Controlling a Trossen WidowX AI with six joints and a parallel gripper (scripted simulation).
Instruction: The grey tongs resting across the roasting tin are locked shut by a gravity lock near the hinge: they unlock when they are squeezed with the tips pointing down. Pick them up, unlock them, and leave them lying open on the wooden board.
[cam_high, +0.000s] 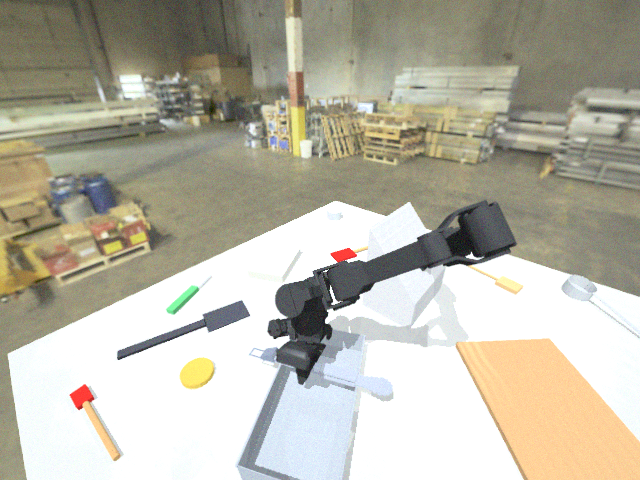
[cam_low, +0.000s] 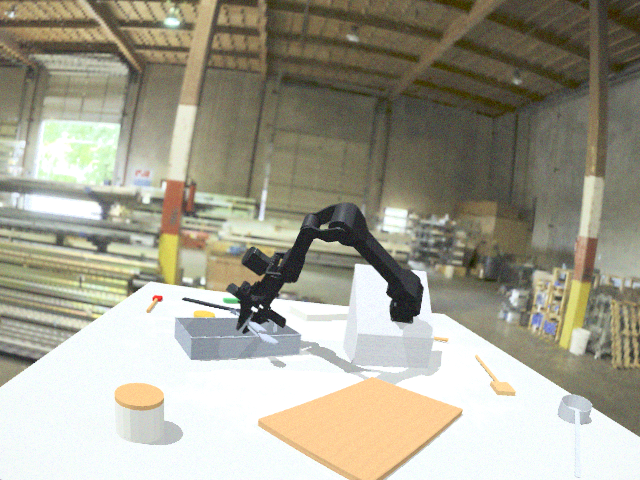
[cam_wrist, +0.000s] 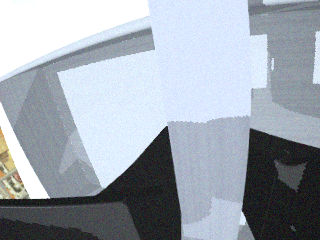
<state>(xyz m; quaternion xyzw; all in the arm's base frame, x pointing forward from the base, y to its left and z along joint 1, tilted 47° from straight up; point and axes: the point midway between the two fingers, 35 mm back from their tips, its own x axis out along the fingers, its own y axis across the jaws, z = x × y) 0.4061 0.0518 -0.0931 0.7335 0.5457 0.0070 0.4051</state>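
My gripper tip is now 1 cm short of the grey roasting tin and 4 cm to the right of it. The rest, counted from my gripper tip: green tool: 2 cm ahead, 47 cm to the right, 2 cm below; black spatula: 8 cm ahead, 33 cm to the right, 3 cm below; wooden board: 29 cm behind, 40 cm to the left, 2 cm below.
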